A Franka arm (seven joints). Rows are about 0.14 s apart.
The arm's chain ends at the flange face. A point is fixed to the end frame.
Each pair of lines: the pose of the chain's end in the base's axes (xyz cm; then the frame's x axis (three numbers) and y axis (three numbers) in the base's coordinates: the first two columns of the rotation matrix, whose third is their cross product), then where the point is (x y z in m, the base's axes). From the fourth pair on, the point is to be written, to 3 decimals.
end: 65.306 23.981 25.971 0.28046 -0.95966 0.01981 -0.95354 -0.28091 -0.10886
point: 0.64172 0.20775 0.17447
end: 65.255 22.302 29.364 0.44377 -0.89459 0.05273 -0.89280 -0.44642 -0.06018
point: 0.64449 0.18517 0.21042
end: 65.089 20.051 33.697 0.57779 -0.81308 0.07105 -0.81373 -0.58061 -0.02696
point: 0.64742 0.15905 0.25517
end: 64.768 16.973 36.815 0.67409 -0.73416 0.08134 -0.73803 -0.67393 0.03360
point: 0.646 0.124 0.288
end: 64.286 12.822 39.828 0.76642 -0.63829 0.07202 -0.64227 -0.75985 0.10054
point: 0.643 0.079 0.321
